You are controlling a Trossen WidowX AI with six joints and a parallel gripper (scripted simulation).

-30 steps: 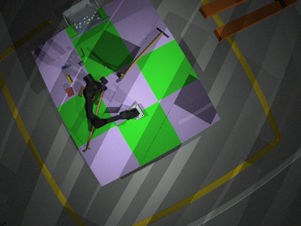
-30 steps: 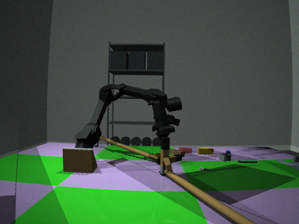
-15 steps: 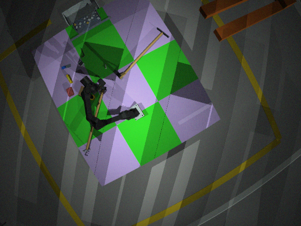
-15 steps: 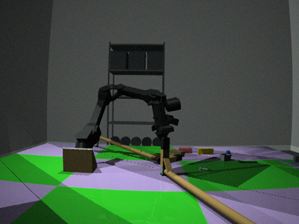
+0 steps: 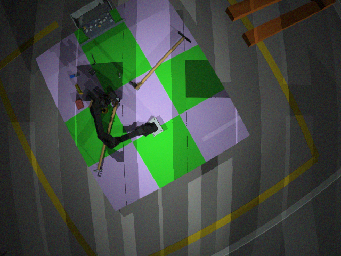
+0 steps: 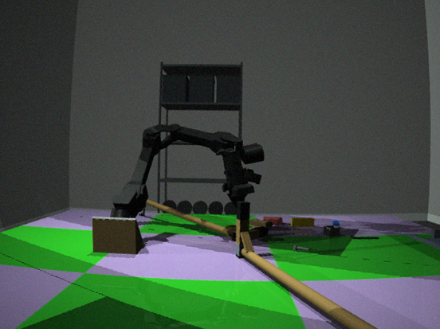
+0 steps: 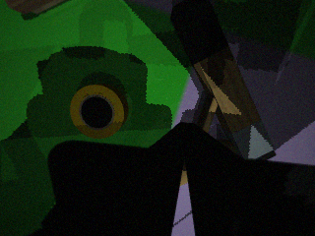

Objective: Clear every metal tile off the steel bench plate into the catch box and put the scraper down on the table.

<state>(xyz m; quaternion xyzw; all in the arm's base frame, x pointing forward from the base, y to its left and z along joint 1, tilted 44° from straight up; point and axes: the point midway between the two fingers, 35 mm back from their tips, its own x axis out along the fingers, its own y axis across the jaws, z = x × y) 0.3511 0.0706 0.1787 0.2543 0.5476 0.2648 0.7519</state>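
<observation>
The long scraper is 520 mm to the right of my gripper tip, 30 mm ahead of it and 10 mm below it. Round my gripper tip: wooden block: 120 mm to the left, 90 mm ahead, 60 mm below; then yellow ring: 70 mm to the left, 70 mm below, 20 mm behind; then red block: 220 mm to the left, 160 mm ahead, 60 mm below.
</observation>
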